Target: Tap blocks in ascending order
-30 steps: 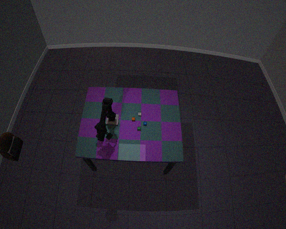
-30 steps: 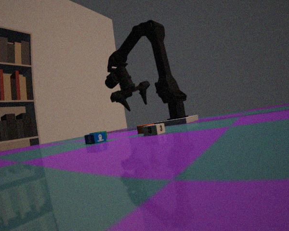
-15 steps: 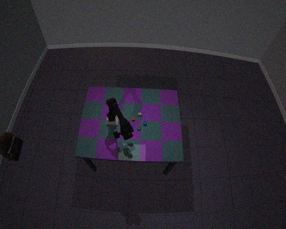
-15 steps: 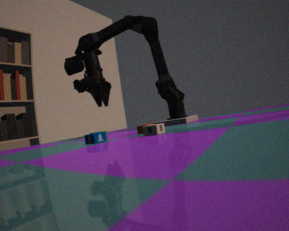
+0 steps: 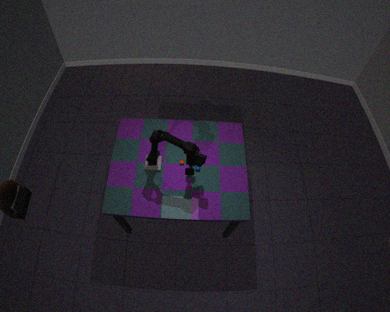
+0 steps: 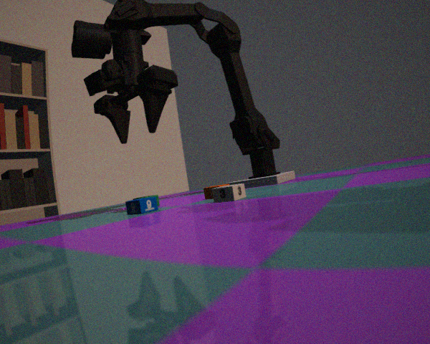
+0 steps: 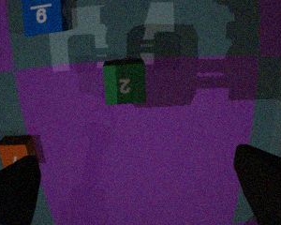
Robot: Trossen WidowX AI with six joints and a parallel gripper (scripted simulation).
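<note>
My gripper tip is now 11 cm above the green block. The rest, counted from my gripper tip: blue block: 7 cm ahead, 6 cm to the left, 11 cm below; orange block: 5 cm behind, 12 cm to the left, 11 cm below.
</note>
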